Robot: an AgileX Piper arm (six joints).
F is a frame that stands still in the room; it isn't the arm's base.
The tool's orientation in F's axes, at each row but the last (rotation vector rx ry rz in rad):
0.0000 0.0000 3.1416
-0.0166 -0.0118 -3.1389
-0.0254 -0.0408 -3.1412
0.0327 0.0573 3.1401
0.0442 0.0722 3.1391
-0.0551 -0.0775 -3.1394
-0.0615 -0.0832 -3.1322
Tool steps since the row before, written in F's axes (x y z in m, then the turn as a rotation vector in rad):
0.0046 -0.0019 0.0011 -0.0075 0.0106 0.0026
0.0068 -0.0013 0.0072 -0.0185 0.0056 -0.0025
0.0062 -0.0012 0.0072 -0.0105 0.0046 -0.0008
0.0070 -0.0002 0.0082 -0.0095 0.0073 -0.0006
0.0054 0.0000 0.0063 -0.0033 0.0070 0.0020
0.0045 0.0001 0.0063 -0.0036 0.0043 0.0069
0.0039 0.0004 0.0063 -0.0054 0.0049 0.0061
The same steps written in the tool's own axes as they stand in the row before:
-0.0046 0.0019 0.0011 0.0075 -0.0106 0.0026
-0.0067 0.0014 0.0073 0.0185 -0.0057 -0.0027
-0.0061 0.0014 0.0073 0.0105 -0.0046 -0.0008
-0.0068 0.0005 0.0083 0.0095 -0.0073 -0.0005
-0.0052 0.0003 0.0064 0.0034 -0.0069 0.0022
-0.0043 0.0002 0.0065 0.0038 -0.0040 0.0070
-0.0037 0.0000 0.0065 0.0056 -0.0046 0.0061

